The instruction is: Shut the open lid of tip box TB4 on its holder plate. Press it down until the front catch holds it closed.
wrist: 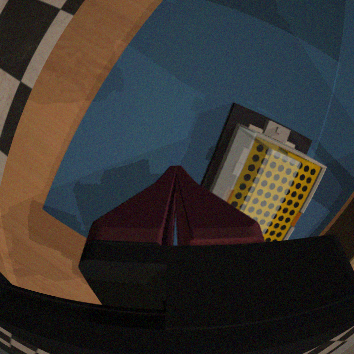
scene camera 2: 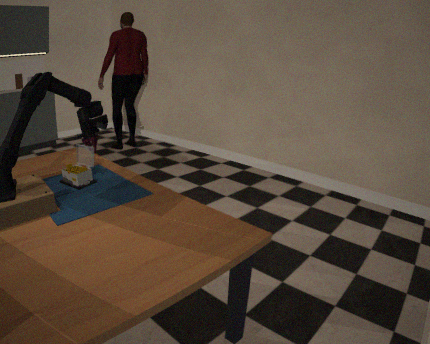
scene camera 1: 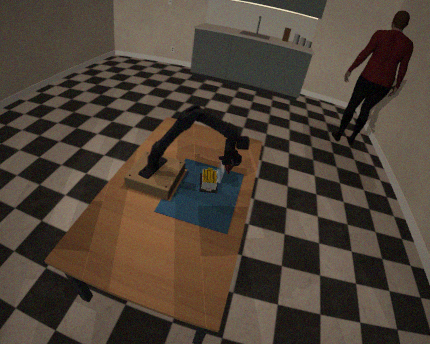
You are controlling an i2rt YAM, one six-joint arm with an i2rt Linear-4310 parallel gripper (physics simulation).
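Frame: origin at the arm's base, x up, y right, z ahead, level; centimetres.
Where they show: gripper, between the fingertips: [wrist: 175,174] [scene camera 2: 94,153] [scene camera 1: 227,173]; arm's base, origin of its link: [scene camera 2: 7,191] [scene camera 1: 153,167].
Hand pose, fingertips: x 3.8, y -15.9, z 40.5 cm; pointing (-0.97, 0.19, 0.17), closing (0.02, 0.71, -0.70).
Note:
Each offset is from my fingertips to the top centre of the thing. "spot": to the spot under its first point. Level surfaces: height alone.
Tip box TB4 [scene camera 1: 209,186] [scene camera 2: 84,178] [wrist: 272,192] is pale with a yellow rack of tips and sits on its dark holder plate {spot: dx -10.1, dy +6.9, dz -3.2 cm} [wrist: 244,114]. Its clear lid {spot: dx -2.6, dy -0.9, dz -4.5 cm} [scene camera 1: 220,173] [scene camera 2: 86,156] stands open, roughly upright, on the box side nearer the gripper. In the wrist view the see-through lid overlaps the yellow rack. My gripper [scene camera 1: 230,169] [scene camera 2: 90,148] [wrist: 175,174] is shut and empty, its dark red fingertips together. It points down near the lid's upper edge, on the side away from the rack. Whether it touches the lid I cannot tell. The gripper hides part of the box in the wrist view.
The holder plate lies on a blue mat {dx -10.9 cm} [scene camera 1: 215,215] [scene camera 2: 120,192] [wrist: 150,90] on the wooden table {dx -11.1 cm} [scene camera 1: 140,250] [scene camera 2: 125,260]. The arm's wooden base block [scene camera 1: 150,186] [scene camera 2: 30,202] stands beside the mat. A person [scene camera 1: 385,60] [scene camera 2: 129,55] stands beyond the table.

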